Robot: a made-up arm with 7 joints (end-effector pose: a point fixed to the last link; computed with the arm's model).
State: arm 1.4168 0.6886 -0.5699 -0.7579 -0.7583 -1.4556 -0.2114
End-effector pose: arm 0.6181 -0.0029 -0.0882 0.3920 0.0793 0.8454 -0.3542
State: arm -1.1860 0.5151 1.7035 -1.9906 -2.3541 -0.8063 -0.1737
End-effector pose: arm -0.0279 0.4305 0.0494 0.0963 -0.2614 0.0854 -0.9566
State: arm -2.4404 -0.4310 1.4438 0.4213 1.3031 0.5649 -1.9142
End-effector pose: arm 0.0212 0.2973 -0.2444 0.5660 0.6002 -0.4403 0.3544
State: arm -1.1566 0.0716 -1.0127 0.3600 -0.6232 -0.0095 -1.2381
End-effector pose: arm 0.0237 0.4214 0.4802 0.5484 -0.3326 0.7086 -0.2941
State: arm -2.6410 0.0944 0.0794 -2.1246 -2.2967 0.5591 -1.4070
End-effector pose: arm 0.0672 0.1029 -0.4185 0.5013 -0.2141 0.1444 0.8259
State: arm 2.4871 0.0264 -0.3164 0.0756 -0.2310 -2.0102 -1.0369
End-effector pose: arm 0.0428 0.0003 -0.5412 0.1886 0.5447 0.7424 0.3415
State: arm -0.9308 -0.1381 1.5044 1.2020 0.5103 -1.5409 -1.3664
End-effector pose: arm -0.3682 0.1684 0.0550 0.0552 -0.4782 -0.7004 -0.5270
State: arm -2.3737 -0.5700 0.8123 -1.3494 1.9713 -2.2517 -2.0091
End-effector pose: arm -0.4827 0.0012 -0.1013 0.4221 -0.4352 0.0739 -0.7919
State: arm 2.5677 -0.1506 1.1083 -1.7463 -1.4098 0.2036 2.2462
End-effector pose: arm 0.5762 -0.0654 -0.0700 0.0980 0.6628 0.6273 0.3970
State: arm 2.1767 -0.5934 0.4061 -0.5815 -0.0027 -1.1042 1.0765
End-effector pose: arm 0.3676 -0.3102 -0.1264 0.3914 0.2766 0.2111 -0.8519
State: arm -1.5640 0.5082 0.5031 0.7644 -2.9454 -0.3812 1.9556
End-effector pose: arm -0.1112 0.3244 0.2431 0.6333 0.7712 0.0020 -0.0646
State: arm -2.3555 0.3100 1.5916 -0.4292 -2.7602 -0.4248 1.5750
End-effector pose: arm -0.1063 0.1690 -0.1080 0.4446 0.1298 0.4421 0.7681
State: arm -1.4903 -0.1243 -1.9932 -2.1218 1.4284 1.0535 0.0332
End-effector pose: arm 0.2450 0.1117 -0.1782 0.2609 0.5847 0.6222 0.4505
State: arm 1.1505 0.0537 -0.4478 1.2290 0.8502 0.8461 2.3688
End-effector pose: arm 0.4977 0.1085 0.2999 0.5860 0.5086 -0.5485 -0.3116
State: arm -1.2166 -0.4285 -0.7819 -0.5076 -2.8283 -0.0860 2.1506
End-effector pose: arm 0.0752 0.1540 0.1165 0.0415 -0.6631 -0.1430 0.7335
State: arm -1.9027 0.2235 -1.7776 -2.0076 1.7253 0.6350 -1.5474
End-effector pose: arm 0.2736 0.1521 -0.1310 0.5756 -0.1750 0.2059 0.7718
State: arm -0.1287 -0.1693 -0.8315 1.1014 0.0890 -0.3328 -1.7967
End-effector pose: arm 0.4560 0.1390 0.4454 0.4448 -0.6783 0.5351 0.2362
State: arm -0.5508 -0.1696 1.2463 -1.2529 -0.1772 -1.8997 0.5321
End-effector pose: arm -0.2159 0.0744 0.2780 0.5730 0.3404 -0.6971 0.2641
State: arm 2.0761 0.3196 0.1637 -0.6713 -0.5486 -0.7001 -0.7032
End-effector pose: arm 0.6199 -0.0642 -0.2070 0.0123 -0.0531 -0.9073 0.4169
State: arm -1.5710 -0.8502 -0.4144 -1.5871 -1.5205 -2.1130 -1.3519
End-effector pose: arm 0.1061 0.1554 0.1213 0.9361 0.1408 -0.1798 0.2674
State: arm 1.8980 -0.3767 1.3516 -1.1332 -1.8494 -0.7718 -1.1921
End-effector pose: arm 0.3532 0.0758 0.0108 0.4745 0.7369 0.1855 -0.4444
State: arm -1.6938 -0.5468 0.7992 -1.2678 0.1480 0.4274 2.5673
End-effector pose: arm -0.5566 0.1580 0.0271 0.4390 -0.4584 0.6960 0.3357
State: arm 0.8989 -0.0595 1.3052 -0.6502 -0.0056 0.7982 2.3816
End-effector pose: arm 0.5045 0.3468 0.6208 0.0461 -0.2141 -0.8678 -0.4461
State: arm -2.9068 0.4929 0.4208 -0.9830 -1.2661 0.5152 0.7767
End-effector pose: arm 0.1013 -0.0206 -0.5898 0.2765 0.6448 -0.2648 0.6616
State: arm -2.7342 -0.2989 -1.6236 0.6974 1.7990 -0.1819 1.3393
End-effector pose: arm -0.0040 0.1033 -0.2297 0.1020 -0.4076 -0.4839 0.7676
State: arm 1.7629 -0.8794 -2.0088 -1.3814 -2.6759 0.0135 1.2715
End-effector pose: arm 0.3389 0.0120 -0.0574 0.3971 0.6832 -0.1340 0.5980
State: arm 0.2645 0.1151 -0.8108 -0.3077 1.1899 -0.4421 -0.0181
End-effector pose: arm 0.4646 0.4610 0.2864 0.7408 -0.5433 0.3325 -0.2133
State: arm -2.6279 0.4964 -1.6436 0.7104 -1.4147 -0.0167 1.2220
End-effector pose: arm -0.1180 0.2518 0.2046 0.7847 0.5511 -0.2337 -0.1613
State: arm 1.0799 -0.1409 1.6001 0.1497 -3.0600 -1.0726 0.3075
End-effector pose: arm 0.5107 0.1252 0.1027 0.0313 -0.9247 -0.1312 -0.3561
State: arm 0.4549 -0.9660 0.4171 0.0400 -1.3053 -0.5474 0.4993
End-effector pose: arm 0.2785 -0.1518 0.1298 0.1586 0.9659 0.1661 -0.1197
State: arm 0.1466 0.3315 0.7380 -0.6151 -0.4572 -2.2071 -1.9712
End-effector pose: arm 0.3164 0.1596 0.6464 0.6412 -0.7348 0.0883 -0.2029
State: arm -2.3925 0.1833 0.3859 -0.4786 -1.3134 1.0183 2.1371
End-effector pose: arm -0.4102 0.0111 -0.4004 0.0321 -0.8468 0.5058 -0.1615
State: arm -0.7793 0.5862 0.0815 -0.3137 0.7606 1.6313 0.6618
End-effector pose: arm 0.2240 0.7737 0.1906 0.0649 -0.2800 0.8779 0.3830
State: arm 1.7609 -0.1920 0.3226 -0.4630 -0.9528 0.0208 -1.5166
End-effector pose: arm 0.6071 -0.2065 0.0233 0.3261 -0.4419 -0.8241 0.1389
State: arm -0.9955 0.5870 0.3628 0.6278 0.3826 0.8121 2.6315
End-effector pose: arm -0.2083 0.4996 -0.0769 0.1964 -0.1526 0.7054 -0.6638
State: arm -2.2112 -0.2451 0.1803 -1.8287 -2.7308 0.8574 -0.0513
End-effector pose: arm 0.0047 0.0781 -0.1550 0.3495 0.2521 0.6553 0.6203
